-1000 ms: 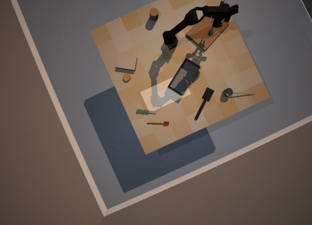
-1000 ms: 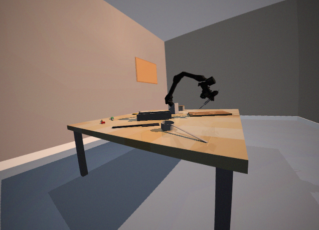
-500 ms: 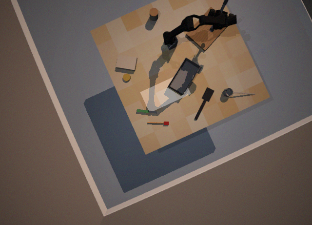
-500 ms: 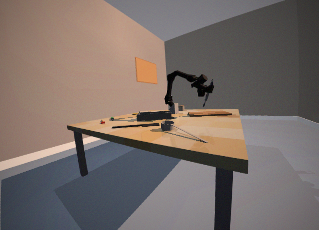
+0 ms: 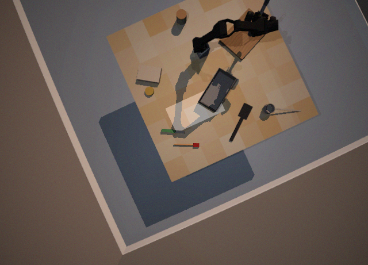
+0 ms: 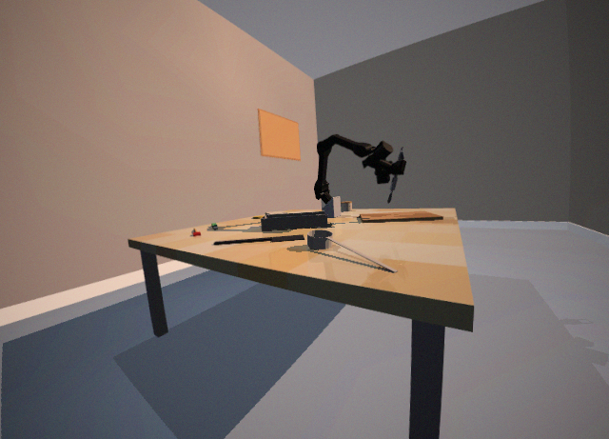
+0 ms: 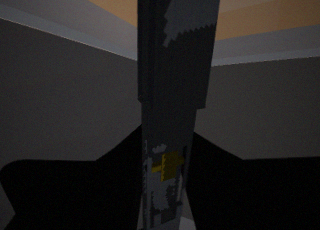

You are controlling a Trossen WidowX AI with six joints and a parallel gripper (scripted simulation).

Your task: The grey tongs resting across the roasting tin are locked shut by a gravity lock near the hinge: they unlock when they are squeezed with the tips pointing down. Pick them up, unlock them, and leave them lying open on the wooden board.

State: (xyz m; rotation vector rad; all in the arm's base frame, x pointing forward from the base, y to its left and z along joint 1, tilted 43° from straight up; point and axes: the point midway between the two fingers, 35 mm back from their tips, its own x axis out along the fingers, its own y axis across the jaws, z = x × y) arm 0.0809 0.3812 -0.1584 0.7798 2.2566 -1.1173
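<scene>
The wooden board lies 210 mm below my gripper tip, 30 mm to the right of it and 10 mm ahead of it. Also, from my gripper tip: roasting tin: 470 mm to the right, 290 mm ahead, 190 mm below; yellow slider: 30 mm ahead, 20 mm to the right, 10 mm above; black spatula: 590 mm ahead, 420 mm to the right, 220 mm below.
</scene>
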